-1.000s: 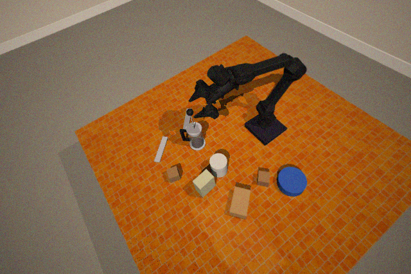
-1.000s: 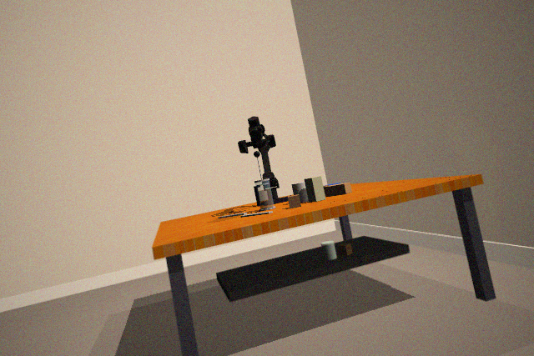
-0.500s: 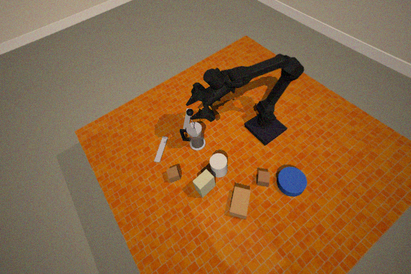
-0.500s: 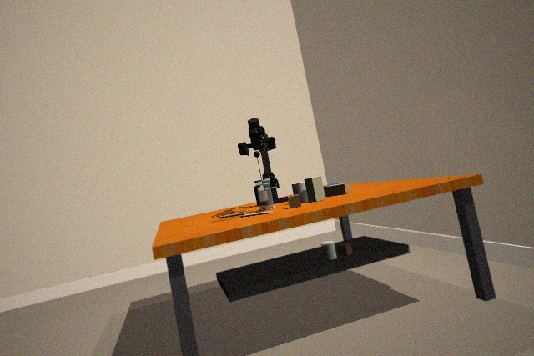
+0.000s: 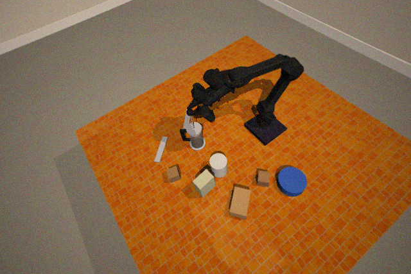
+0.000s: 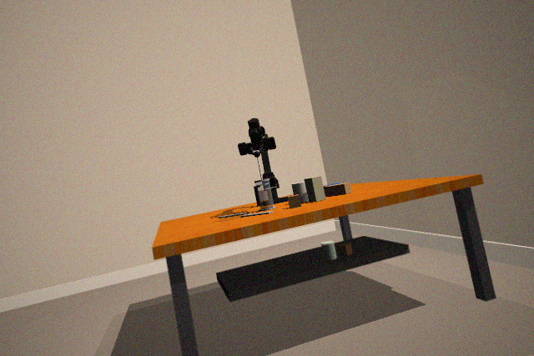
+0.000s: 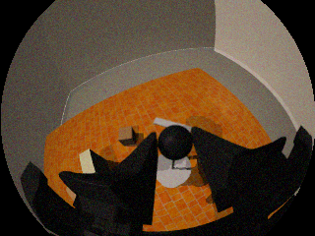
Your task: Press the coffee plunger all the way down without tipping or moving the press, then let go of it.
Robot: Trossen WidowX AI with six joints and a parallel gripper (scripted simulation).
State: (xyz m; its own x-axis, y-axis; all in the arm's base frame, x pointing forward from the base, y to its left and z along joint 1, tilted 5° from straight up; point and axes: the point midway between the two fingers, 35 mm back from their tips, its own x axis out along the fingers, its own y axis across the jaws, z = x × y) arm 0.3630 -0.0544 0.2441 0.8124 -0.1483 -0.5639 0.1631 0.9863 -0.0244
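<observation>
My gripper tip is now 140 mm above the coffee press, 10 mm to the left of it and 10 mm short of it. Also, from my gripper tip: white cylinder 230 mm below, 180 mm to the left, 40 mm behind; then tan flat box 370 mm to the left, 250 mm below, 50 mm behind; then blue disc 390 mm to the left, 300 mm behind, 250 mm below.
</observation>
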